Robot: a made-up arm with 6 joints. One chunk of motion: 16 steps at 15 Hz.
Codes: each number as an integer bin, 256 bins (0 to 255) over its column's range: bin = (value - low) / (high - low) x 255, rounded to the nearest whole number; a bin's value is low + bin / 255 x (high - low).
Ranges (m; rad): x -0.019..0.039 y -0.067..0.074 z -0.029..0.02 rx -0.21..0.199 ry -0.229..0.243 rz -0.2..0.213
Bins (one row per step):
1: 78 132 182 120 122 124
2: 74 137 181 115 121 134
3: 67 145 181 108 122 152
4: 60 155 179 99 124 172
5: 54 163 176 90 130 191
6: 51 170 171 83 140 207
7: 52 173 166 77 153 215
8: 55 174 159 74 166 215
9: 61 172 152 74 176 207
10: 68 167 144 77 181 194
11: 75 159 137 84 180 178
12: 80 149 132 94 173 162
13: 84 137 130 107 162 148
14: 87 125 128 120 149 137
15: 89 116 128 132 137 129
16: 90 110 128 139 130 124
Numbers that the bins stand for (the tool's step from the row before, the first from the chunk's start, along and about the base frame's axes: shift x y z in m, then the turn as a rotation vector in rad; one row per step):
1: -0.00126 0.00599 0.00597 -0.01753 -0.00318 0.00083
2: -0.00217 0.00875 0.00578 -0.02555 -0.00503 0.01703
3: -0.00376 0.01318 0.00578 -0.03678 -0.00318 0.04618
4: -0.00535 0.01871 0.00540 -0.05121 0.00052 0.07857
5: -0.00672 0.02313 0.00482 -0.06565 0.01163 0.10935
6: -0.00740 0.02700 0.00386 -0.07687 0.03014 0.13526
7: -0.00717 0.02866 0.00290 -0.08650 0.05420 0.14822
8: -0.00649 0.02921 0.00155 -0.09131 0.07826 0.14822
9: -0.00513 0.02811 0.00021 -0.09131 0.09677 0.13526
10: -0.00353 0.02534 -0.00133 -0.08650 0.10603 0.11420
11: -0.00194 0.02092 -0.00267 -0.07527 0.10418 0.08829
12: -0.00080 0.01539 -0.00364 -0.05923 0.09122 0.06238
13: 0.00011 0.00875 -0.00402 -0.03838 0.07086 0.03970
14: 0.00079 0.00212 -0.00440 -0.01753 0.04680 0.02189
15: 0.00124 -0.00286 -0.00440 0.00172 0.02458 0.00893
16: 0.00147 -0.00618 -0.00440 0.01295 0.01163 0.00083

